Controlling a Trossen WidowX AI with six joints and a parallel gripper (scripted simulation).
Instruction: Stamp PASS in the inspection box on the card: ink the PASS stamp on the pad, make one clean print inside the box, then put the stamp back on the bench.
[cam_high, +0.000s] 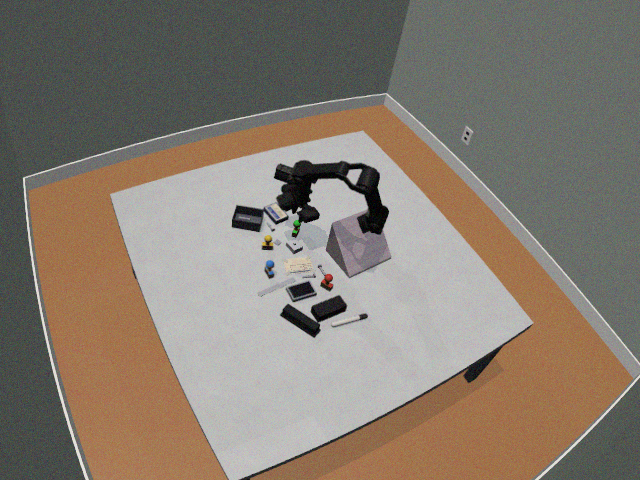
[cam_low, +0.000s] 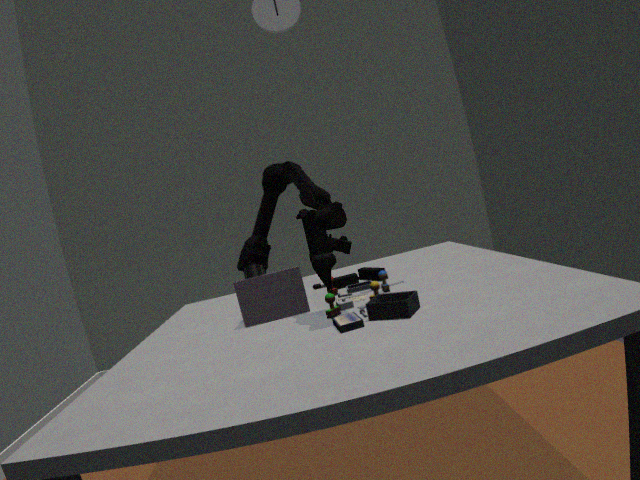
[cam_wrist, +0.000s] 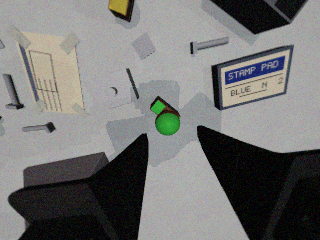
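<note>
My gripper tip is now 60 mm above the green stamp. Round my gripper tip: yellow stamp 130 mm ahead, 10 mm to the left, 60 mm below; then cream card 80 mm ahead, 140 mm to the left, 90 mm below; then black tray 130 mm ahead, 140 mm to the right, 70 mm below.
</note>
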